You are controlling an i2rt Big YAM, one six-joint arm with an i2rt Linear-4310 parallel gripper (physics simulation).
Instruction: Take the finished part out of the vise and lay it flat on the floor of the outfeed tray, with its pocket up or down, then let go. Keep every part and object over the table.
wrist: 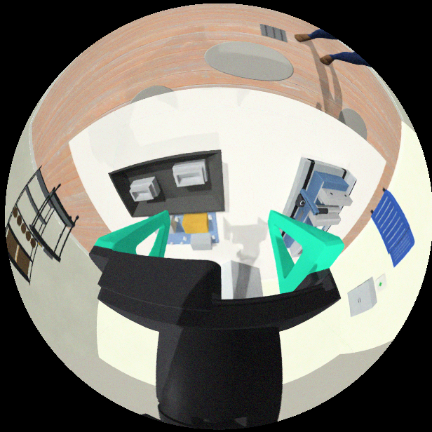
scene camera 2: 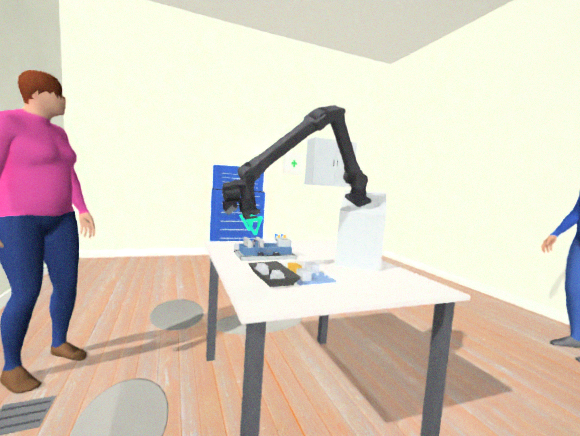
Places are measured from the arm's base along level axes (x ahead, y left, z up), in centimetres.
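Pixels of known places: gripper, between the fingertips: [scene camera 2: 252, 232]; arm's base, origin of its link: [scene camera 2: 357, 199].
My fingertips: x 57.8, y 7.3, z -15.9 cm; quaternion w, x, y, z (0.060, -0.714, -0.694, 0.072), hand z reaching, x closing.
Observation:
Ahead of a thing's pixels: the offset from my fingertips to its middle. "spot": to the spot under its first point. Level surfaces: height alone.
The outfeed tray [scene camera 2: 286, 283] [wrist: 200, 201] is dark and shallow, with two light grey parts inside. The part nearer the vise @[spot: dz -13.7, dx -2.3, dy +7.8 cm] [scene camera 2: 261, 268] [wrist: 190, 174] lies on the tray floor, apart from the walls; a recess shows on it, but I cannot tell surely which way its pocket faces. The other grey part @[dz -14.6, dx -6.2, dy +16.3 cm] [scene camera 2: 276, 274] [wrist: 144, 189] lies beside it, not touching. The blue and grey vise @[dz -12.6, dx -15.6, dy -27.3 cm] [scene camera 2: 265, 249] [wrist: 320, 185] stands to the right in the wrist view, with no part clearly seen in its jaws. My gripper [scene camera 2: 254, 230] [wrist: 218, 215] is open and empty, above the table and clear of tray and vise.
A blue mat @[dz -16.7 cm] [scene camera 2: 322, 280] holds an orange block @[dz -14.9, dx -18.1, dy +6.1 cm] [scene camera 2: 294, 267] [wrist: 195, 223] and light grey blocks next to the tray. The white arm pedestal [scene camera 2: 361, 240] stands on the table @[dz -17.5 cm] [scene camera 2: 350, 295]. A blue panel [scene camera 2: 220, 215] [wrist: 395, 227] stands beyond the vise. A person in pink [scene camera 2: 37, 165] stands left of the table.

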